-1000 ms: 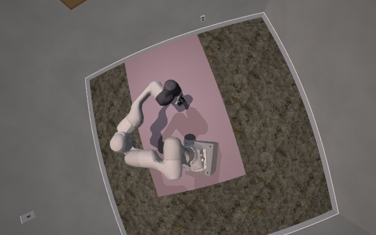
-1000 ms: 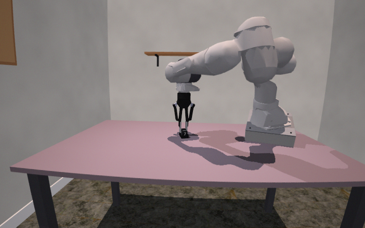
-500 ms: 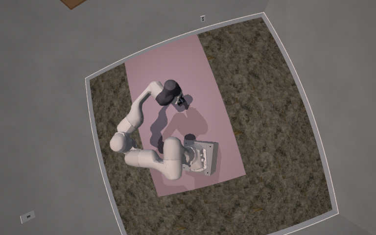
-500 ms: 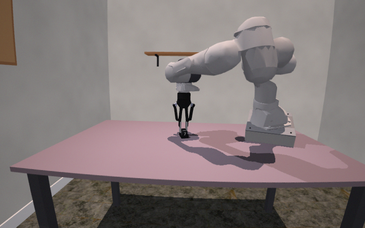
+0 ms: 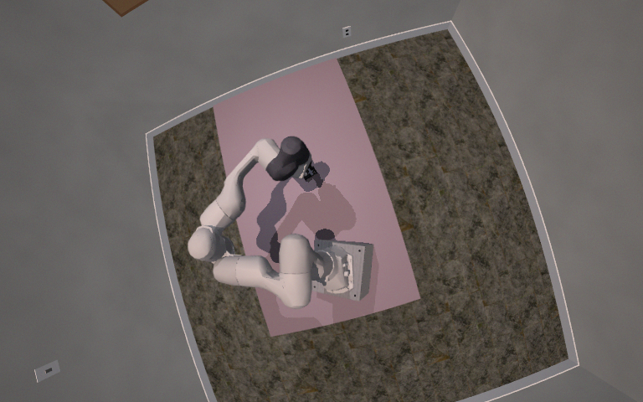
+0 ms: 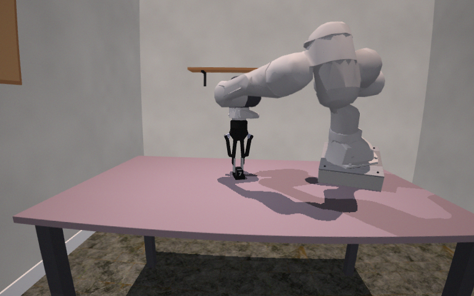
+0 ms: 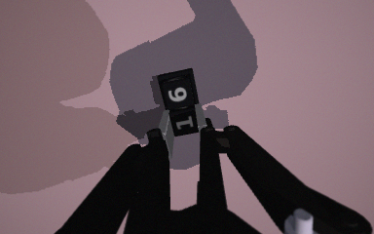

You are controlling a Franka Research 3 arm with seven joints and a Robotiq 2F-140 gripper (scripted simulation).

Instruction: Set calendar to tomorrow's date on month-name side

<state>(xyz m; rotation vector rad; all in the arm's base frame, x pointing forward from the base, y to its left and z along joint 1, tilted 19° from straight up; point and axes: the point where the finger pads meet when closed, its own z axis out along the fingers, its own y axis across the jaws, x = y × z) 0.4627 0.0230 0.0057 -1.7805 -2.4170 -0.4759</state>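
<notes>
Right now my hand is 3 cm above the black digit cube. From my hand the other things lie so: black calendar tray (1 cm behind, 2 cm to the left, 4 cm below).
</notes>
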